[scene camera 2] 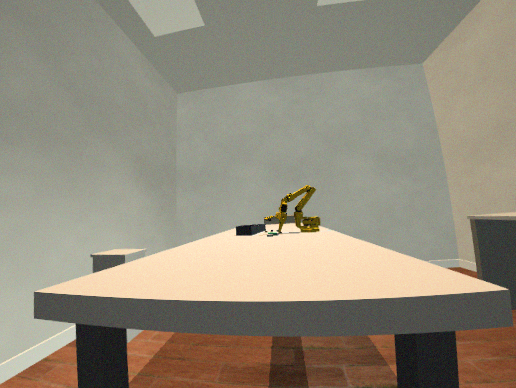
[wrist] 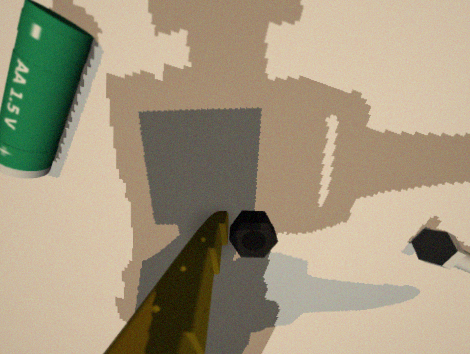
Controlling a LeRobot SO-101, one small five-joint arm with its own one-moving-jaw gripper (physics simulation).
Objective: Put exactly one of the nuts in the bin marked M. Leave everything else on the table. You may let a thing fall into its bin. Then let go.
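Seen in the pictures: hand at its tool point: (scene camera 2: 278,231) (wrist: 227,223); arm's base at its link origin: (scene camera 2: 305,231).
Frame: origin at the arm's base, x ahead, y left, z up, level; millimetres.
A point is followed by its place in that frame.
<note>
A black hexagonal nut (wrist: 253,235) @[x 133, y 18, z 9 mm] with a dark round centre lies on the table in the wrist view, just right of the tip of the notched fixed jaw (wrist: 186,285) @[x 134, y 36, z 35 mm]. My gripper (scene camera 2: 273,225) @[x 135, y 28, z 8 mm] is fully open; the moving jaw is out of the wrist view. It points down close to the table, with nothing held. Dark bins (scene camera 2: 245,230) @[x 300, y 50, z 25 mm] stand left of the gripper in the scene view. The mark M cannot be read. The nut is too small to tell apart in the scene view.
A green AA battery (wrist: 45,95) @[x 165, y 87, z 12 mm] lies at upper left in the wrist view. A bolt with a black hexagonal head (wrist: 434,247) @[x 145, y -53, z 8 mm] and pale shank lies at the right. Small green and dark things (scene camera 2: 272,233) @[x 164, y 98, z 10 mm] lie on the table (scene camera 2: 270,270) @[x 144, y 620, z 0 mm] between the bins and the gripper.
</note>
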